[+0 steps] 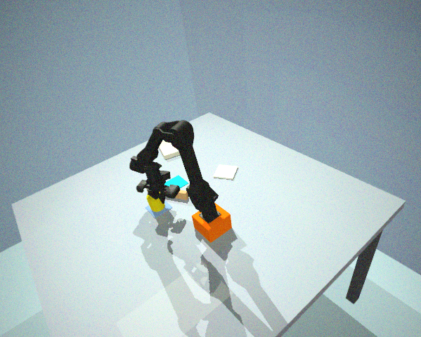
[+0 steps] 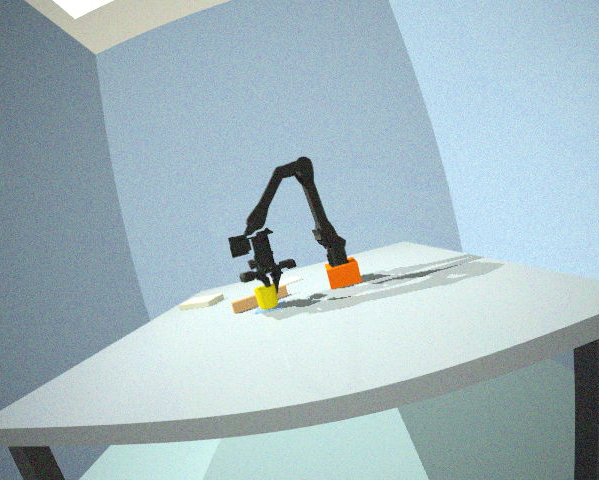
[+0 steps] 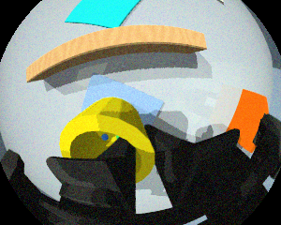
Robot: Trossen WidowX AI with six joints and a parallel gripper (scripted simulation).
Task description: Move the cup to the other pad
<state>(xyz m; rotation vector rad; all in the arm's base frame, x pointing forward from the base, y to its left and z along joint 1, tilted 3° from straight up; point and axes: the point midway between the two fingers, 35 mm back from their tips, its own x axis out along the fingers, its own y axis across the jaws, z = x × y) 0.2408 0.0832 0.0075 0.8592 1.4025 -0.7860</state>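
The light blue pad is 2 cm ahead of my gripper tip, 1 cm to the left of it and 4 cm below it. The rest, counted from my gripper tip: yellow cup 2 cm ahead, 2 cm to the left; tan wooden bar 7 cm ahead, 6 cm to the right, 3 cm below; cyan pad 11 cm ahead, 14 cm to the right, 4 cm below.
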